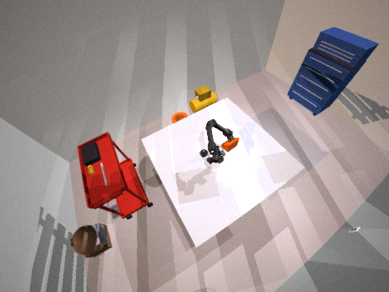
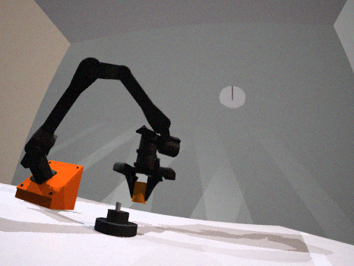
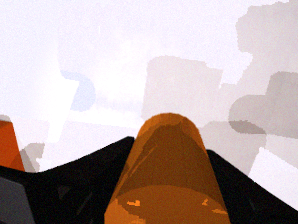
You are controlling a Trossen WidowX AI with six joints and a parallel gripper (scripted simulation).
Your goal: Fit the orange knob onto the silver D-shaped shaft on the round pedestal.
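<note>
Right now the round black pedestal is 40 mm ahead of my gripper tip, 170 mm to the right of it and 40 mm below it. Round my gripper tip: orange knob (30 mm above).
</note>
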